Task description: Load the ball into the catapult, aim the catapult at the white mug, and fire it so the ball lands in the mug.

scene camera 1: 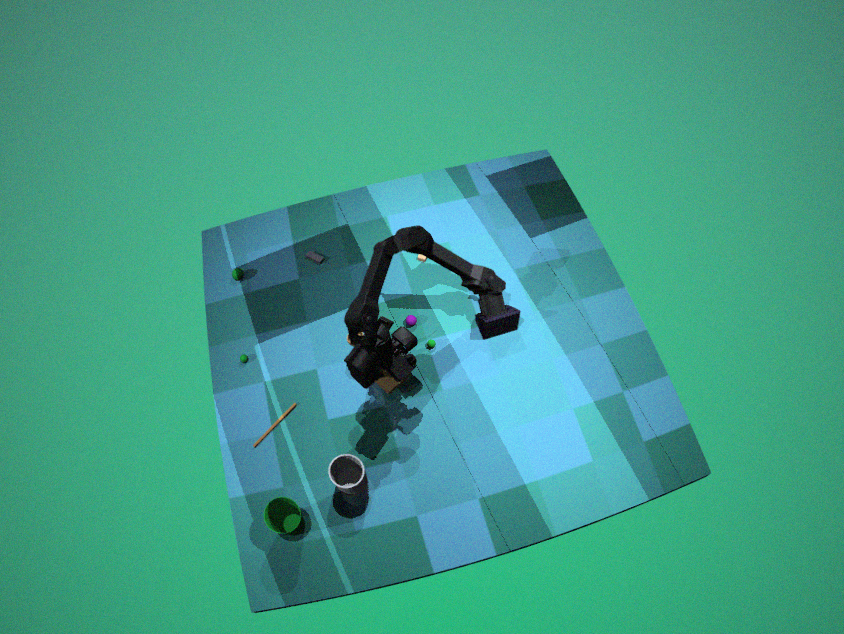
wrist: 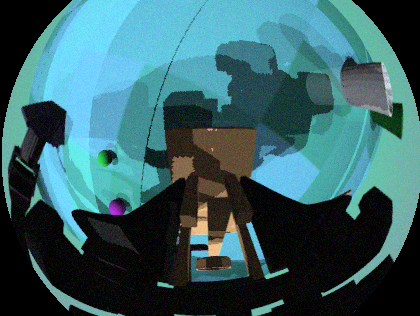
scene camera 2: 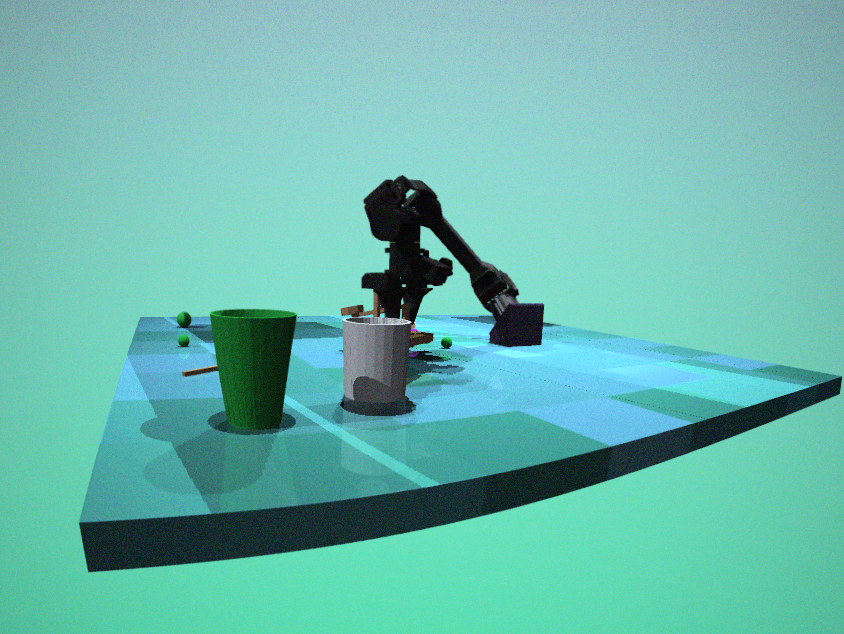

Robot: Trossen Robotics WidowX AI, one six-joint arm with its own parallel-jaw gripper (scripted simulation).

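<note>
My gripper is in sight for me, and you'd find it in scene camera 1 and in the wrist view too. I can also see a wooden catapult, plus a white mug and a green cup.
</note>
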